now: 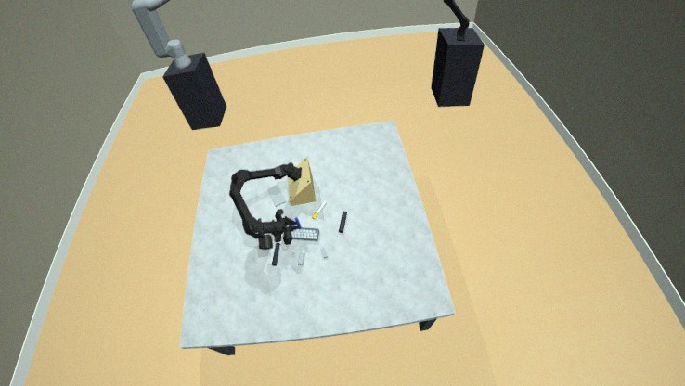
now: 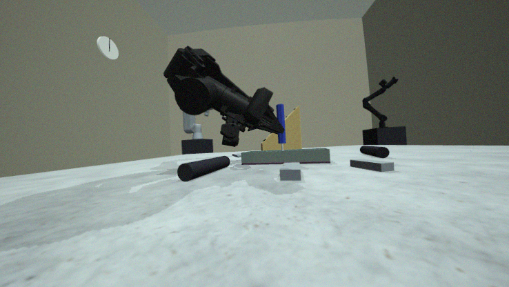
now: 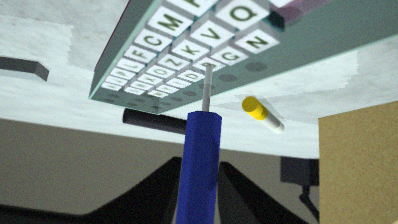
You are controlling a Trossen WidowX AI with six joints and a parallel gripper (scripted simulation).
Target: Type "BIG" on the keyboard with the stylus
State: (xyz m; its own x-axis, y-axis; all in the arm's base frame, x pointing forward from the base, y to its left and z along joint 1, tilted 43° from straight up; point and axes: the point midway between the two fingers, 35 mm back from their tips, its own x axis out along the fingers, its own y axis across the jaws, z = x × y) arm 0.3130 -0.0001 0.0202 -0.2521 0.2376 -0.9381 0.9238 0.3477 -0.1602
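Now: the yellow-capped white marker 120 mm behind my gripper tip, 90 mm to the left of it and 60 mm below it. From my gripper tip the other things lie so: blue stylus: 10 mm below; then thin grey stylus tip: 50 mm below.
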